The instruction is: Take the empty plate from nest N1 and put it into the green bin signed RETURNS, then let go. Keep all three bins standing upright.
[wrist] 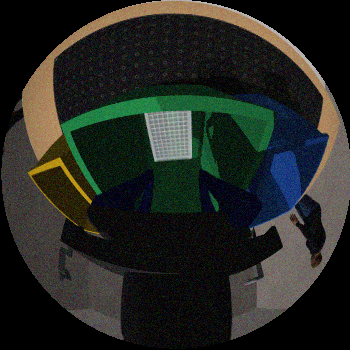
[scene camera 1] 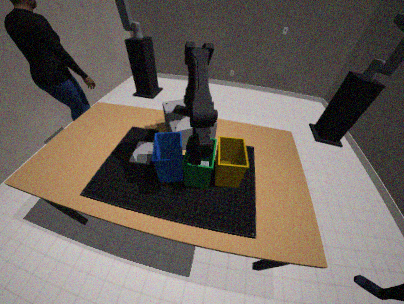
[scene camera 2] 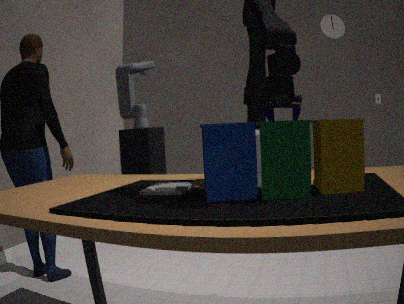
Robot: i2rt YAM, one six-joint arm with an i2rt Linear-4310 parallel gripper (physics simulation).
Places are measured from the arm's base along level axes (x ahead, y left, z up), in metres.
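Where they show: gripper, fingertip midpoint: point(wrist: 175, 173); arm's base at its link origin: point(scene camera 2: 256, 128).
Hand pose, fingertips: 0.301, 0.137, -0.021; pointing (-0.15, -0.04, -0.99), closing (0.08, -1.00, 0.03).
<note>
Things, the pixels of their top centre, and the offset from my fingertips, as dx, dy, dz. Level surfaces: height alone.
- white plate at its top centre: point(wrist: 169, 134) point(scene camera 1: 200, 169) -0.021, +0.007, -0.126
- green bin at its top centre: point(wrist: 170, 208) point(scene camera 2: 285, 121) point(scene camera 1: 200, 150) -0.007, +0.005, +0.037
- blue bin at its top centre: point(wrist: 287, 194) point(scene camera 2: 226, 123) point(scene camera 1: 167, 145) +0.005, -0.148, +0.037
- yellow bin at its top centre: point(wrist: 74, 211) point(scene camera 2: 336, 119) point(scene camera 1: 232, 150) -0.051, +0.143, +0.037
- black mat at its surface level: dz -0.143
- wooden table at its surface level: dz -0.156
- low grey-white object at its top centre: point(scene camera 2: 167, 185) point(scene camera 1: 143, 151) -0.052, -0.349, -0.128
The white plate point(scene camera 1: 204, 163) point(wrist: 170, 136), with a fine grid of wells, is inside the green bin point(scene camera 1: 198, 177) point(scene camera 2: 286, 160) point(wrist: 215, 104), close to one wall; the bin hides it in scene camera 2. My gripper point(scene camera 1: 200, 150) point(scene camera 2: 283, 114) point(wrist: 175, 173) is over the green bin's mouth. Its dark blue fingers stand partly apart with a gap between them and hold nothing; the plate is apart from them. The blue bin point(scene camera 1: 168, 167) point(scene camera 2: 230, 162) point(wrist: 287, 175) and yellow bin point(scene camera 1: 230, 176) point(scene camera 2: 340, 157) point(wrist: 45, 167) flank the green one. All three stand upright. The RETURNS sign and the N1 label cannot be read.
The bins stand on a black mat point(scene camera 1: 175, 207) point(scene camera 2: 125, 209) point(wrist: 125, 55) on the wooden table point(scene camera 1: 287, 200) point(scene camera 2: 25, 200). A low grey-white object point(scene camera 1: 144, 150) point(scene camera 2: 167, 188) lies beside the blue bin. Grey equipment point(scene camera 1: 172, 107) stands behind the bins. A person point(scene camera 1: 40, 50) point(scene camera 2: 25, 105) stands beyond the table.
</note>
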